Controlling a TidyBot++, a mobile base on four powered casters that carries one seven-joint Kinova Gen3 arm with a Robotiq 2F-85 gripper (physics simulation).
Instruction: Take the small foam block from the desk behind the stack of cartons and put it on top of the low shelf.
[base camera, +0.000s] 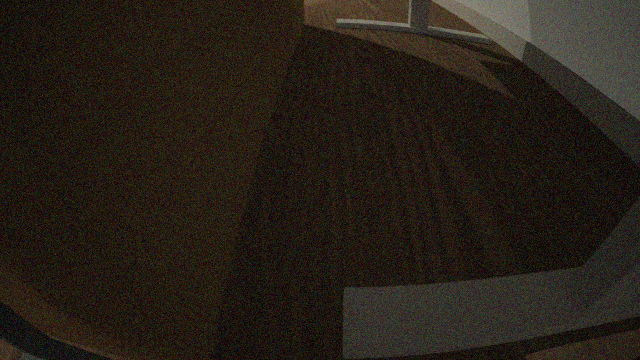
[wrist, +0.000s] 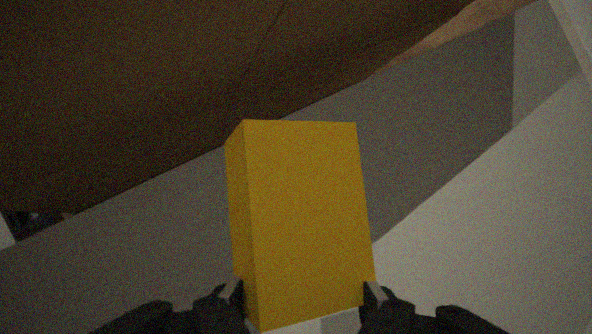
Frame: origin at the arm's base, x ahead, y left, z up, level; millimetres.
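Seen in the pictures: gripper, fingertip midpoint: (wrist: 302, 294).
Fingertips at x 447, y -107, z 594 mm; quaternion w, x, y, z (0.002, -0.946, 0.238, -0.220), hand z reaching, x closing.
Offsets run from my fingertips to a thing's middle. "spot": to the spot under its first point. Level surfaces: height alone.
A yellow block @[15 mm ahead, 39 mm left, 4 mm up] (wrist: 307, 210), the small foam block, is held upright in the wrist view. My gripper (wrist: 302, 294) is shut on its lower end, with one black finger at each side. Behind it is a pale grey surface @[271 mm down] (wrist: 450, 250), partly lit and partly in shadow; I cannot tell whether it is the desk. A large dark brown face @[spot: 207 mm back, 226 mm left, 751 mm down] (base camera: 125, 150), which looks like a carton side, fills the left of the base view. The low shelf cannot be made out in either view. The gripper does not show in the base view.
In the base view a pale post with a flat foot (base camera: 419, 15) stands on the wood floor @[991 mm down] (base camera: 375, 150) at the top. A light wall (base camera: 585, 50) runs along the right. A grey panel (base camera: 425, 320) lies low at the right. A dark brown surface (wrist: 125, 90) spans the wrist view's upper left.
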